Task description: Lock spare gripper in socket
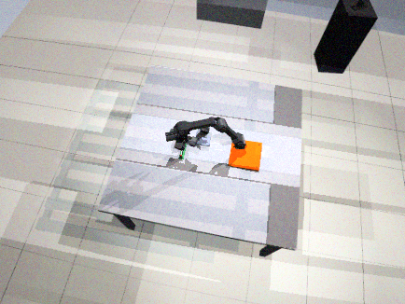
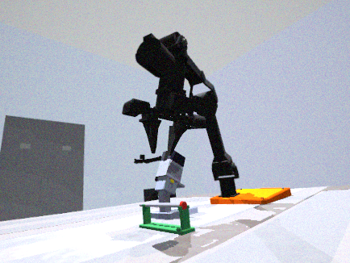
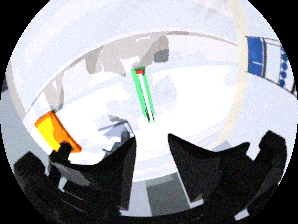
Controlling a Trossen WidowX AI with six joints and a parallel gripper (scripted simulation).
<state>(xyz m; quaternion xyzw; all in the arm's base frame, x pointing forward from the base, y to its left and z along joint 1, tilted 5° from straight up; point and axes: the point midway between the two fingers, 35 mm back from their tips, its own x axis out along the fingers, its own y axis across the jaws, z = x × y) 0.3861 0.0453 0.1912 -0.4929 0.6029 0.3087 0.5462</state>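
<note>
Now: gripper tip 130 mm above the green rack and 10 mm short of it. The rest, counted from my gripper tip: spare gripper (130 mm behind, 90 mm to the right, 30 mm below); grey mount (120 mm behind, 100 mm below, 90 mm to the right).
</note>
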